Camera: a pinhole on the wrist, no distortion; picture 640 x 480 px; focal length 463.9 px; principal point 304.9 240.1 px. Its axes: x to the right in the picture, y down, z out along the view. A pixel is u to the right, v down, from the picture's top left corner.
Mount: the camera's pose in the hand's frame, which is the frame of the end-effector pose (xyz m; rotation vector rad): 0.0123 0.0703 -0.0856 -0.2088 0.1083 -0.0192
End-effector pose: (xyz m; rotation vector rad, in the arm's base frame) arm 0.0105 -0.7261 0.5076 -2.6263 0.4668 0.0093
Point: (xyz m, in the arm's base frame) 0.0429 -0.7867 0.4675
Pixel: 457 85
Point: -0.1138 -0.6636 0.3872
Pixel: outside the picture
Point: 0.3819 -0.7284 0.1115
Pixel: 610 140
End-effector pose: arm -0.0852 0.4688 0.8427 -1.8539 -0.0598 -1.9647
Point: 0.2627 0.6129 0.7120
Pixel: 46 77
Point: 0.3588 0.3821 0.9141
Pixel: 325 274
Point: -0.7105 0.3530 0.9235
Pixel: behind the camera
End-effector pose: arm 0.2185 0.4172 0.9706 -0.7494 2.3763 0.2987
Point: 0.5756 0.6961 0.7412
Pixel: 46 80
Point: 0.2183 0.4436 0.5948
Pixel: 508 77
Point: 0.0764 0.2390 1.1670
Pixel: behind the camera
